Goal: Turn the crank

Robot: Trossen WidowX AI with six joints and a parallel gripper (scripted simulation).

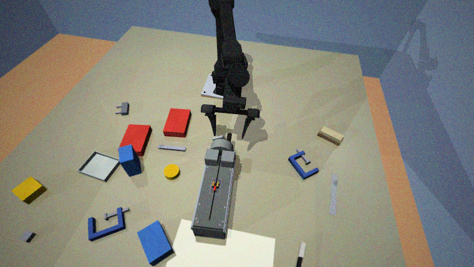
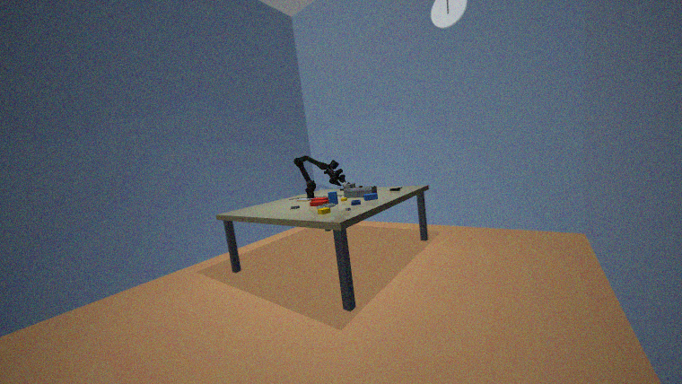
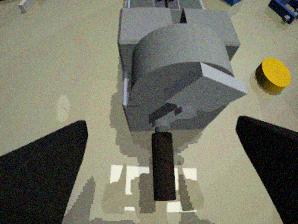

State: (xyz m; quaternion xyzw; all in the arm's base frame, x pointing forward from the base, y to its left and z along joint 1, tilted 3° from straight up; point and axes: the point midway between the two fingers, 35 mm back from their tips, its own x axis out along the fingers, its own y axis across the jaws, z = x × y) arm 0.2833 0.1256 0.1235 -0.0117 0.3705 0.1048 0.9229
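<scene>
The dark crank handle is 20 mm behind my gripper tip, 10 mm to the right of it and 40 mm below it. Round my gripper tip: tan block (200 mm behind, 350 mm to the left, 90 mm below); red pointer (180 mm ahead, 20 mm to the left, 20 mm below); grey strip (30 mm ahead, 380 mm to the left, 100 mm below).
</scene>
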